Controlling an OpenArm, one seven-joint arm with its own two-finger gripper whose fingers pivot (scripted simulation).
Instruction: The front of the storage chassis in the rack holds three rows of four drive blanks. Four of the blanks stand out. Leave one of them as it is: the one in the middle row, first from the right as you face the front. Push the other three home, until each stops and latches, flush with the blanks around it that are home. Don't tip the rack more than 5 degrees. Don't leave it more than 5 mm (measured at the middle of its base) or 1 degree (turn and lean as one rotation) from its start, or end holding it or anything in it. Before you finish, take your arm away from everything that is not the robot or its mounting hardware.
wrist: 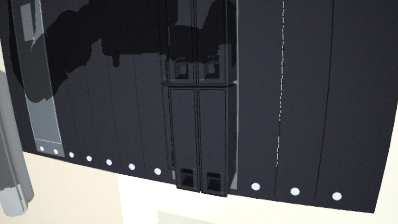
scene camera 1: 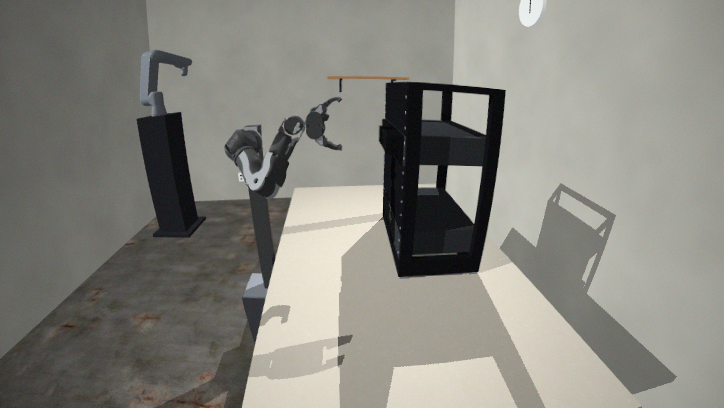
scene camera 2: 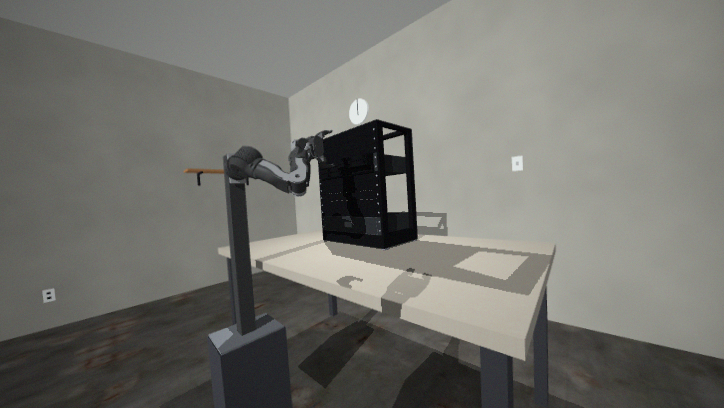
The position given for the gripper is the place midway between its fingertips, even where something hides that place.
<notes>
In view: the gripper (scene camera 1: 342,123) and an arm post (scene camera 2: 235,193).
The arm post is seen too in scene camera 1 (scene camera 1: 259,205).
</notes>
